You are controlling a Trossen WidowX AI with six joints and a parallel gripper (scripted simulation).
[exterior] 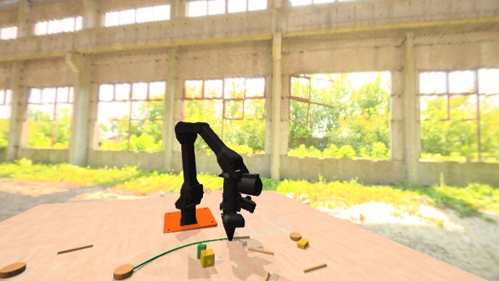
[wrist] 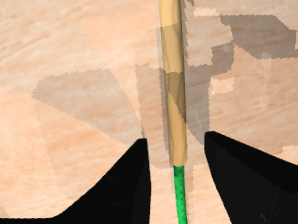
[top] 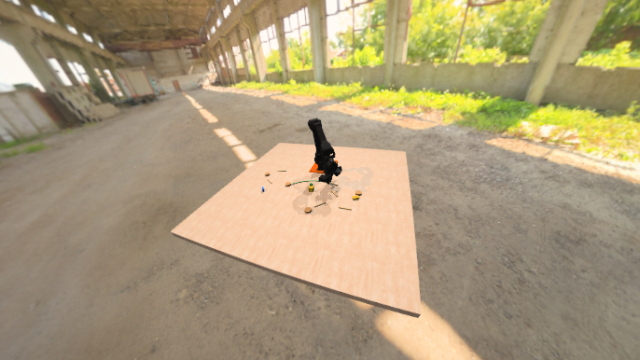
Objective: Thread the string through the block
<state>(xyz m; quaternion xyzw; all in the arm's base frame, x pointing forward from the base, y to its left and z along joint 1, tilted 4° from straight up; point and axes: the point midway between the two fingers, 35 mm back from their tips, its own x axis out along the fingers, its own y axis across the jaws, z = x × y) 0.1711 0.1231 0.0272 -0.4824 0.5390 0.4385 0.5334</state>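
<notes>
Right now my gripper tip is 100 mm to the left of the small green block, 80 mm short of it and 20 mm below it. Also, from my gripper tip: small blue piece (430 mm to the right, 200 mm ahead, 10 mm above); thin wooden stick (10 mm to the left).
</notes>
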